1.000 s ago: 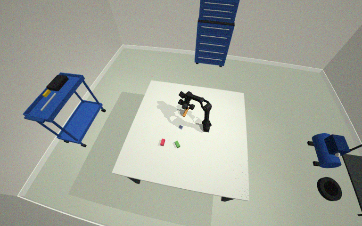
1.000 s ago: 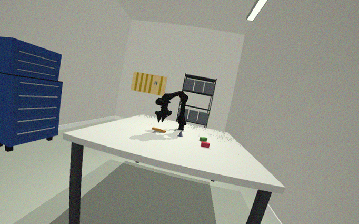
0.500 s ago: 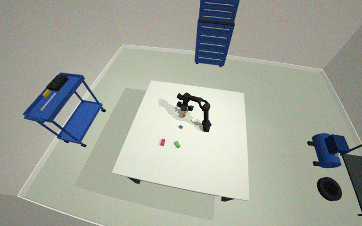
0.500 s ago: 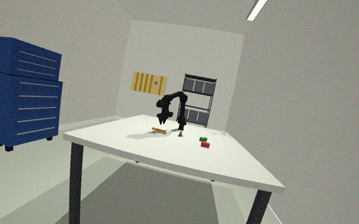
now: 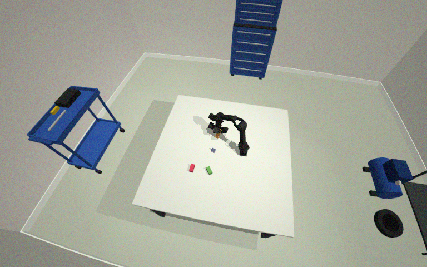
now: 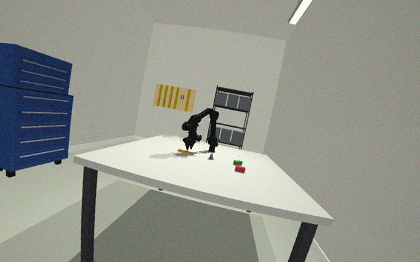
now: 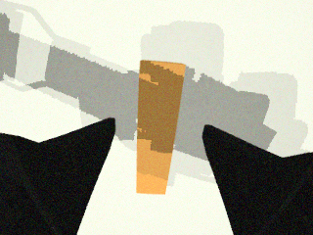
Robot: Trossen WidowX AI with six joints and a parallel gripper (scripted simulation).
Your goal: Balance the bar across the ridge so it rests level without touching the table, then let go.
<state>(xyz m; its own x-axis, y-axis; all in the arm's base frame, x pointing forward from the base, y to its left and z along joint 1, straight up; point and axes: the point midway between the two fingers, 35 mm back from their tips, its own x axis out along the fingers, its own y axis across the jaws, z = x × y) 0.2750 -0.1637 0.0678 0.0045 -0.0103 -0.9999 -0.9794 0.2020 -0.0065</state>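
Right now my gripper tip is 3 cm to the left of the orange bar, 3 cm above it and 1 cm past it. Round my gripper tip: red block: 41 cm to the left, 16 cm ahead, 2 cm below; then green block: 41 cm to the left, 2 cm below, 1 cm ahead.
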